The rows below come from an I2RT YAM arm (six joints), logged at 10 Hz.
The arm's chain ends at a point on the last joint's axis. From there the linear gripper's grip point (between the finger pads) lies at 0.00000 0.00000 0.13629 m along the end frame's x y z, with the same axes.
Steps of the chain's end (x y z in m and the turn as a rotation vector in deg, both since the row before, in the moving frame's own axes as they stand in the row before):
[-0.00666, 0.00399, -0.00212, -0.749, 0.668, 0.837]
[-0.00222, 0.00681, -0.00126, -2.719, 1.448, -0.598]
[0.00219, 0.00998, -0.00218, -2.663, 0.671, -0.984]
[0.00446, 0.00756, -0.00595, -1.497, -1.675, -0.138]
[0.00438, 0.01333, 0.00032, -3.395, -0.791, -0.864]
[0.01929, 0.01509, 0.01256, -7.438, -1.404, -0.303]
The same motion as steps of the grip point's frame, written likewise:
[-0.00508, 0.00578, -0.00214, -0.749, 0.668, 0.837]
[0.00126, 0.01326, -0.00146, -2.719, 1.448, -0.598]
[0.00384, 0.01630, -0.00234, -2.663, 0.671, -0.984]
[0.00048, 0.01112, -0.00605, -1.497, -1.675, -0.138]
[0.00256, 0.02141, 0.00007, -3.395, -0.791, -0.864]
[0.01601, 0.03274, 0.01137, -7.438, -1.404, -0.303]

